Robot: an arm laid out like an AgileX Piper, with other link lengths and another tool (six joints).
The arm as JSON. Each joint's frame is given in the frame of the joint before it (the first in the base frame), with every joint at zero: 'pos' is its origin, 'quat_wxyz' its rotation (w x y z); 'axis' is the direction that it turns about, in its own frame. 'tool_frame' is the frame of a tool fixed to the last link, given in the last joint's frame.
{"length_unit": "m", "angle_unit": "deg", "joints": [
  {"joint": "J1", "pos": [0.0, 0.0, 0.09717], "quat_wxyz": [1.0, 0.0, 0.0, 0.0], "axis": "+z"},
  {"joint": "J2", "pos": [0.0, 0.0, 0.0], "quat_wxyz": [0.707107, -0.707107, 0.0, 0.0], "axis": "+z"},
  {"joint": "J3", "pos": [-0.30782, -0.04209, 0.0], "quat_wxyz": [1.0, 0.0, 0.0, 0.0], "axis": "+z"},
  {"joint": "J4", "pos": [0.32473, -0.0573, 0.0], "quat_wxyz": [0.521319, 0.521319, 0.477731, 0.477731], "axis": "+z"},
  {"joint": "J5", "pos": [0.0, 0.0, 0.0], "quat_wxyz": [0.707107, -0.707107, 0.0, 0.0], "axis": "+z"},
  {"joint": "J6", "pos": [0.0, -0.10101, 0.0], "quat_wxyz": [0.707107, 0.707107, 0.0, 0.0], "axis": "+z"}
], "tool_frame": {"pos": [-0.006, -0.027, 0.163], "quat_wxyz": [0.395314, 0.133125, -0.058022, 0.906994]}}
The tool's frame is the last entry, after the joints.
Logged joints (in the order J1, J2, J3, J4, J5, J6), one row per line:
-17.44, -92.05, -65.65, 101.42, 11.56, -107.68
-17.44, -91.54, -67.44, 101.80, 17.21, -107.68
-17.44, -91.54, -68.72, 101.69, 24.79, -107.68
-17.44, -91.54, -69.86, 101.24, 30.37, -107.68
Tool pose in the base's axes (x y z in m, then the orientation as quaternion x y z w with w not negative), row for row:
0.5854, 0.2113, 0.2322, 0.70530, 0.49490, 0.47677, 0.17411
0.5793, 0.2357, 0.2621, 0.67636, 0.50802, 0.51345, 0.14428
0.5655, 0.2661, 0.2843, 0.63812, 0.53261, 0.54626, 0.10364
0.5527, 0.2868, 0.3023, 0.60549, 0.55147, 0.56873, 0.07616
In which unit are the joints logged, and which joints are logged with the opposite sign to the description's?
The joints are logged in degrees. Opposite sign: J1, J2.
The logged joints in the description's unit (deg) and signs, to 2 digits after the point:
17.44, 92.05, -65.65, 101.42, 11.56, -107.68
17.44, 91.54, -67.44, 101.80, 17.21, -107.68
17.44, 91.54, -68.72, 101.69, 24.79, -107.68
17.44, 91.54, -69.86, 101.24, 30.37, -107.68

